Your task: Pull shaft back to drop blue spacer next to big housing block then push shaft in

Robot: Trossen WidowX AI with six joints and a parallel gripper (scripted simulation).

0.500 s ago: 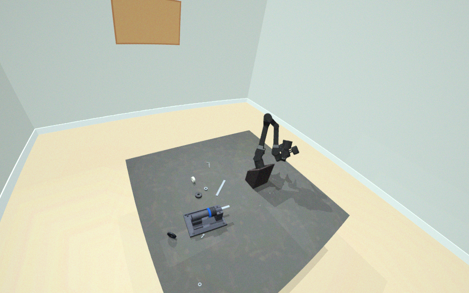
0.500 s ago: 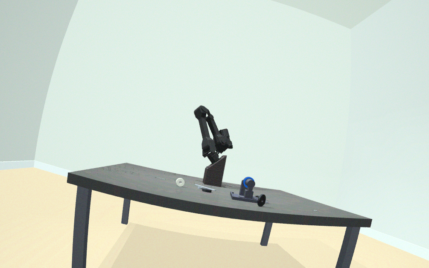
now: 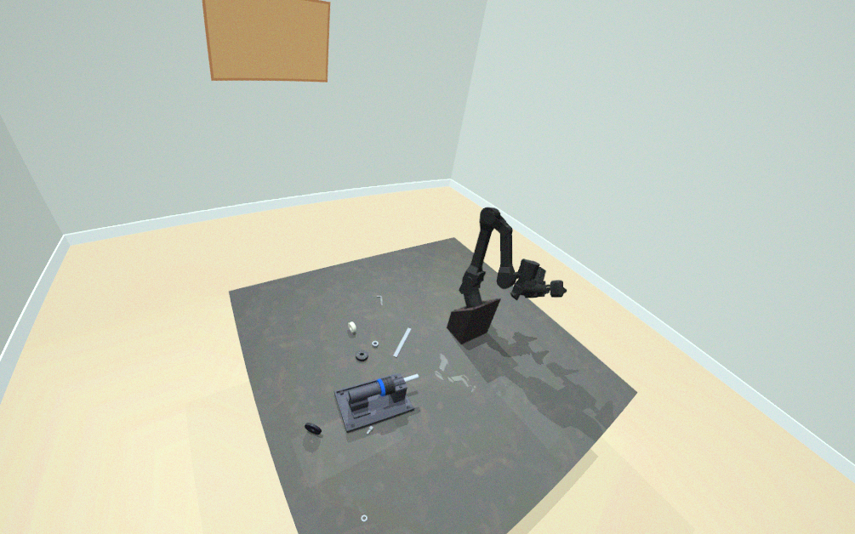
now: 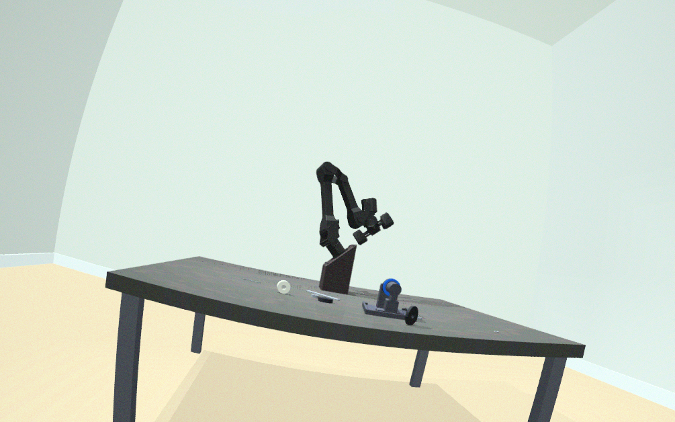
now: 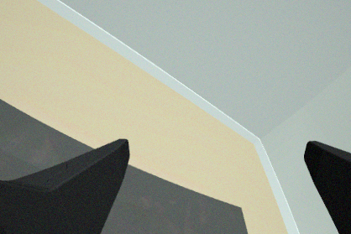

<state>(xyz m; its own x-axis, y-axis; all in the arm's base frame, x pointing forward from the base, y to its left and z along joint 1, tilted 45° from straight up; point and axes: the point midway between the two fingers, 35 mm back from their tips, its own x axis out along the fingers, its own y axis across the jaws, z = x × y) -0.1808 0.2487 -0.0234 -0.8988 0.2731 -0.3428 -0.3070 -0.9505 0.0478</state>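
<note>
My gripper tip is now 690 mm short of the shaft, 150 mm to the left of it and 200 mm above it. Also, from my gripper tip: blue spacer 720 mm ahead, 160 mm to the right, 200 mm below; white ring 630 mm ahead, 470 mm to the right, 260 mm below; bolt 810 mm ahead, 90 mm to the right, 270 mm below.
</note>
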